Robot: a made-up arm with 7 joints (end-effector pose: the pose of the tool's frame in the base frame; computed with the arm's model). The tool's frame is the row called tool.
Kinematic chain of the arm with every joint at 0, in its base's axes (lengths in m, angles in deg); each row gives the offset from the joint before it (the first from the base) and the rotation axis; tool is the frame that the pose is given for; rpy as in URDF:
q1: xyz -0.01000 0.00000 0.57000 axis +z
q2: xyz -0.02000 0.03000 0.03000 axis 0 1 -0.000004
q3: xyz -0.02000 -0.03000 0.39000 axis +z
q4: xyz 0.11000 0.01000 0.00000 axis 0 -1 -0.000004
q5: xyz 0.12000 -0.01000 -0.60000 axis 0 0.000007 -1
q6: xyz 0.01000 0.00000 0.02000 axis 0 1 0.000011
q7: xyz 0.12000 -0.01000 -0.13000 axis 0 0.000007 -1
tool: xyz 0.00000 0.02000 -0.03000 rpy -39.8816 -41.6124 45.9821
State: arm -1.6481 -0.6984 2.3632 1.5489 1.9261 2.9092 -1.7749
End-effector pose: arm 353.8 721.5 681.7 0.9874 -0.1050 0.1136 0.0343
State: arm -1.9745 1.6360 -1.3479 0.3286 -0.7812 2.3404 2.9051
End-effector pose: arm -247.1 263.9 715.6 -0.0109 0.6857 0.6999 0.1998
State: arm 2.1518 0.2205 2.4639 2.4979 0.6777 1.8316 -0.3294
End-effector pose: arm -36.4 -374.4 1587.6 -0.5368 -0.6502 -0.1507 0.5161
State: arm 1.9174 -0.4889 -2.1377 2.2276 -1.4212 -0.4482 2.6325
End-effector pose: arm 707.4 -366.5 1359.6 0.1495 -0.7990 -0.5477 0.1983
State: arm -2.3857 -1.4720 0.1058 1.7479 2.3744 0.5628 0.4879
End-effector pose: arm 441.1 339.7 1500.3 0.1057 0.9605 0.2515 0.0552
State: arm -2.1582 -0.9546 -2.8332 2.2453 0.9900 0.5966 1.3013
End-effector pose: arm 517.4 1089.0 647.7 0.1657 -0.0433 -0.2575 0.9510
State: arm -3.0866 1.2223 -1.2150 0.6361 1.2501 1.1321 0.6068
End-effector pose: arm 40.0 583.3 282.1 -0.2432 -0.4858 0.4047 0.7356
